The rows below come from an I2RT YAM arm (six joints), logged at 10 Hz.
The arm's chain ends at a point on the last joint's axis. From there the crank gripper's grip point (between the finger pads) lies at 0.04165 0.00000 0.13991 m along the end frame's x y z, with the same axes.
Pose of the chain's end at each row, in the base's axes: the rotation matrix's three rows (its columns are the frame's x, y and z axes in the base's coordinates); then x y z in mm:
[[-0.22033, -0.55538, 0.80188], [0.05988, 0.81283, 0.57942], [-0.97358, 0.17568, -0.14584]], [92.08, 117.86, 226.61]
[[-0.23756, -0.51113, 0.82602], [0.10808, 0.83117, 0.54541], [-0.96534, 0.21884, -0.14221]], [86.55, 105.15, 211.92]
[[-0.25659, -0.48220, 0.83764], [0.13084, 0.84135, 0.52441], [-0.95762, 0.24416, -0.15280]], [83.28, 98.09, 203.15]
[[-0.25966, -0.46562, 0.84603], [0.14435, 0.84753, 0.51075], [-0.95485, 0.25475, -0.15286]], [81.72, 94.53, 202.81]
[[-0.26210, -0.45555, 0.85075], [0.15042, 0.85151, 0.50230], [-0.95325, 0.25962, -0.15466]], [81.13, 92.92, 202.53]
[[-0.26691, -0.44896, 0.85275], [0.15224, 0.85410, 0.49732], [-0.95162, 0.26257, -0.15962]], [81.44, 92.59, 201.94]
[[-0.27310, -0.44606, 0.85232], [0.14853, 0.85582, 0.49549], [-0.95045, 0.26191, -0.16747]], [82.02, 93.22, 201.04]
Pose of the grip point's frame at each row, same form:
[[-0.22033, -0.55538, 0.80188], [0.05988, 0.81283, 0.57942], [-0.97358, 0.17568, -0.14584]], [195.09, 201.42, 165.66]
[[-0.23756, -0.51113, 0.82602], [0.10808, 0.83117, 0.54541], [-0.96534, 0.21884, -0.14221]], [192.22, 185.96, 151.82]
[[-0.25659, -0.48220, 0.83764], [0.13084, 0.84135, 0.52441], [-0.95762, 0.24416, -0.15280]], [189.79, 176.91, 141.89]
[[-0.25966, -0.46562, 0.84603], [0.14435, 0.84753, 0.51075], [-0.95485, 0.25475, -0.15286]], [189.27, 172.00, 141.65]
[[-0.26210, -0.45555, 0.85075], [0.15042, 0.85151, 0.50230], [-0.95325, 0.25962, -0.15466]], [189.24, 169.46, 141.19]
[[-0.26691, -0.44896, 0.85275], [0.15224, 0.85410, 0.49732], [-0.95162, 0.26257, -0.15962]], [189.63, 168.51, 139.97]
[[-0.27310, -0.44606, 0.85232], [0.14853, 0.85582, 0.49549], [-0.95045, 0.26191, -0.16747]], [189.89, 168.73, 138.02]

